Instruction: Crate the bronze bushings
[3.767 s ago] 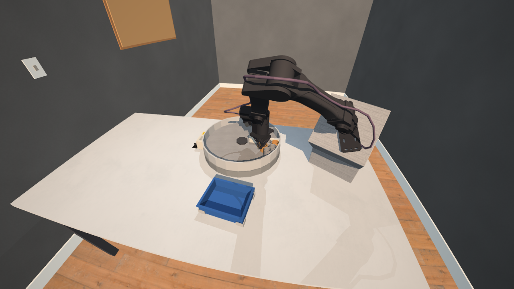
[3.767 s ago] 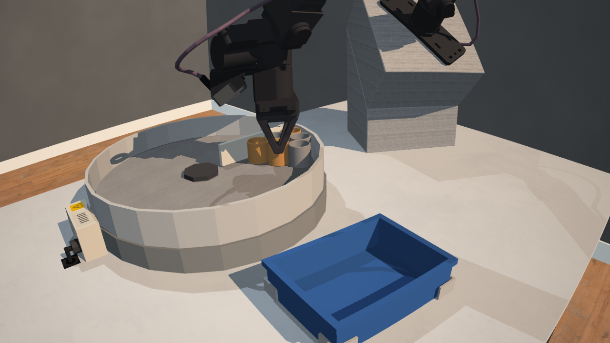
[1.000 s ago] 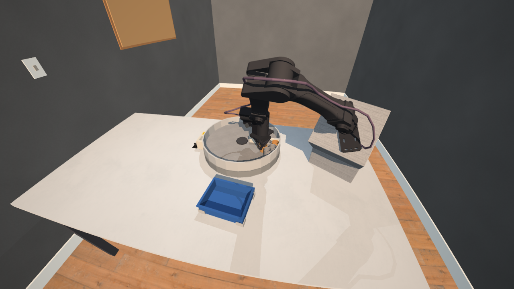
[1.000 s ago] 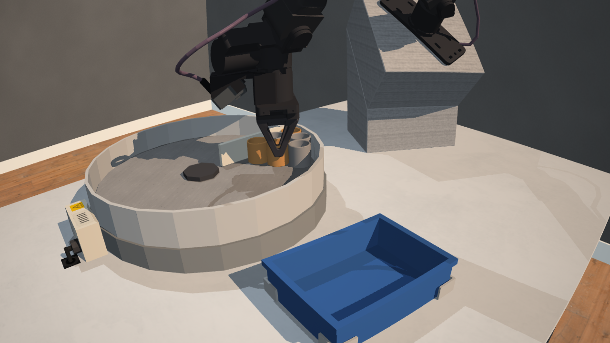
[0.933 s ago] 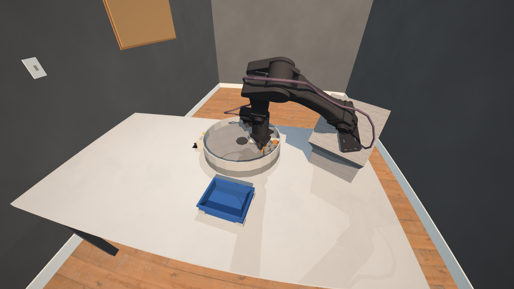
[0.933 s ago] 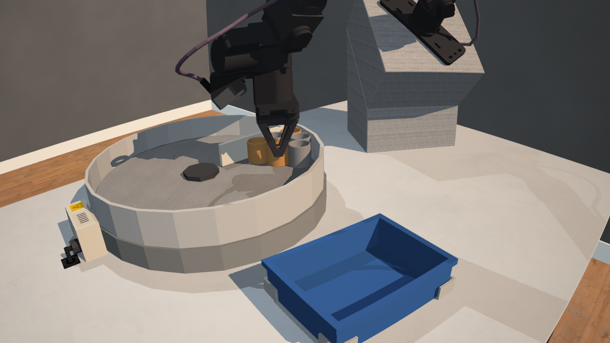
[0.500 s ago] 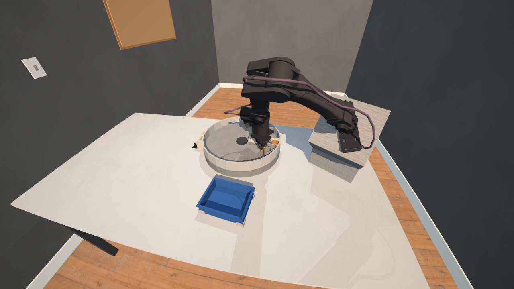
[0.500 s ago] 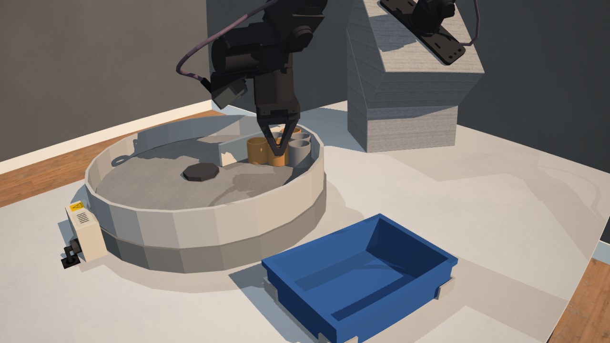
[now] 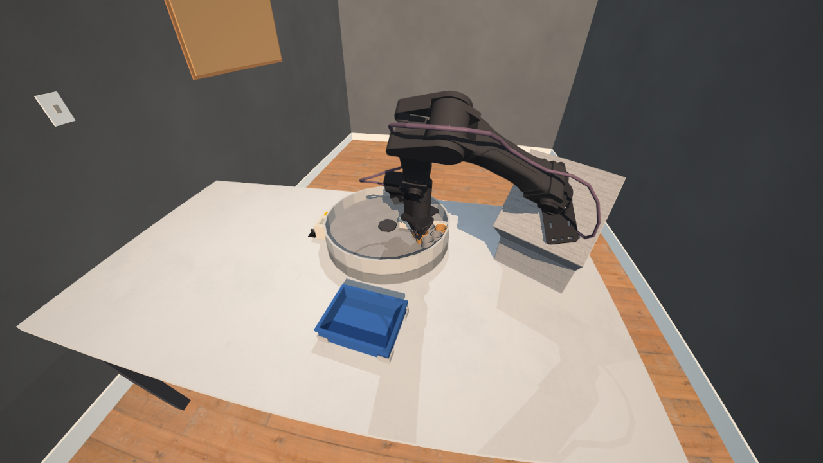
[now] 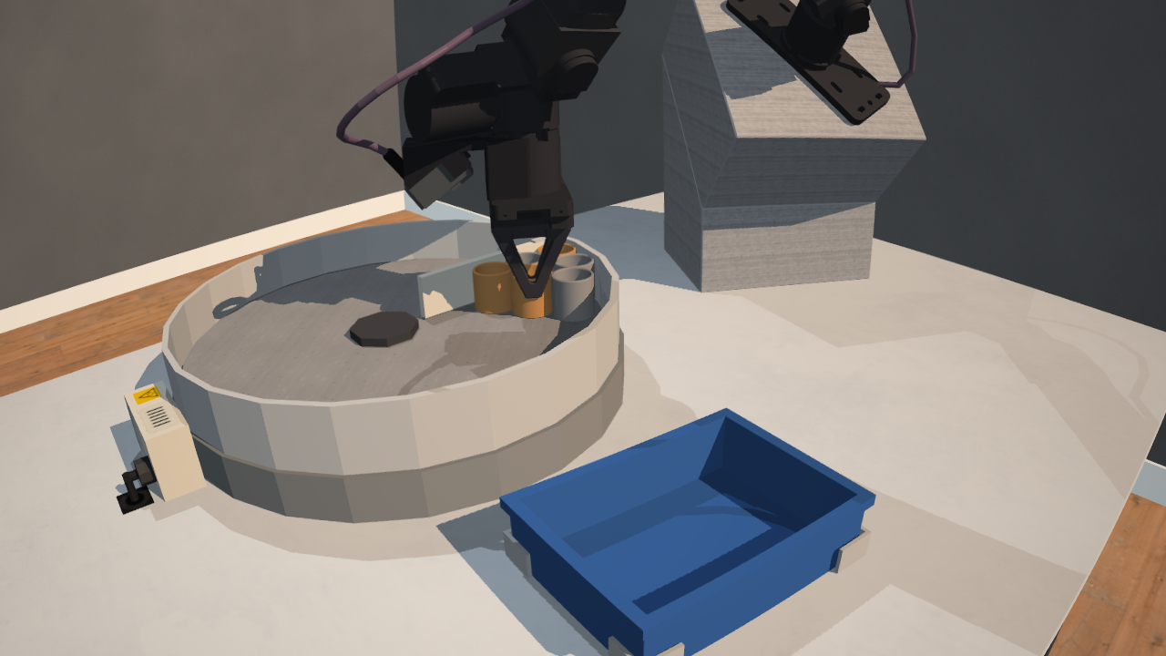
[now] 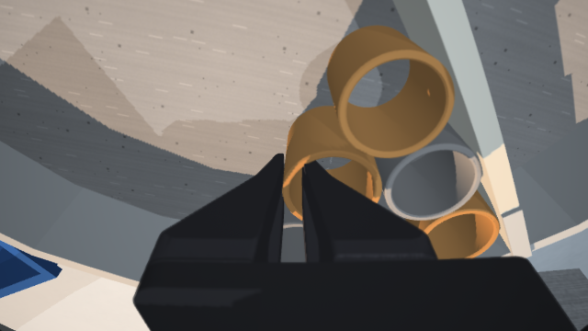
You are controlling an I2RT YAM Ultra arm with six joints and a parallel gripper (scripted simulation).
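The blue crate is 60 mm ahead of my hand, 300 mm to the left of it and 60 mm below it. The rest, counted from my hand: round turntable (130 mm ahead, 50 mm to the right, 30 mm below).
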